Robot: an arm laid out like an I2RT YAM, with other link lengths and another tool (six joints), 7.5 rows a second.
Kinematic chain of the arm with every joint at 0, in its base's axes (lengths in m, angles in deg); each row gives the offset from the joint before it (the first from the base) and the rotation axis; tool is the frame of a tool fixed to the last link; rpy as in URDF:
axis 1: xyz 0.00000 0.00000 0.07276 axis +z
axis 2: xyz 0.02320 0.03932 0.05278 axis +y
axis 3: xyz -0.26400 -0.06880 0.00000 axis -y
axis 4: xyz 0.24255 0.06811 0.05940 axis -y
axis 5: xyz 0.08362 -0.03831 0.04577 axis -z
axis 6: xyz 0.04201 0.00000 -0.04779 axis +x
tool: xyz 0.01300 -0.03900 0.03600 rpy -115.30 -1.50 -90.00
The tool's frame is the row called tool.
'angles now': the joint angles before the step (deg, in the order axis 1, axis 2, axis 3, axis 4, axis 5, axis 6). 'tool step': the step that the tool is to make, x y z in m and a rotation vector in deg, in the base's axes. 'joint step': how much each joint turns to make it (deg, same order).
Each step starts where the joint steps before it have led.
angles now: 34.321, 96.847, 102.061, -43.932, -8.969, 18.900
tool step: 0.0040, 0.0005, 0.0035, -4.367, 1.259, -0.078
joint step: -0.096, 2.834, 5.579, -6.558, 1.874, -2.234
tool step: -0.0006, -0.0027, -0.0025, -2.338, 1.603, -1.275
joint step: -0.021, 0.869, 1.584, -3.342, 1.619, 0.125
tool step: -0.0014, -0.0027, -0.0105, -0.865, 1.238, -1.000
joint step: -0.069, -0.628, -2.618, 0.539, 0.663, 0.657
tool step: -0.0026, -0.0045, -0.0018, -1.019, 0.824, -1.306
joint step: -0.129, -0.384, -0.384, -1.209, 1.080, 0.605
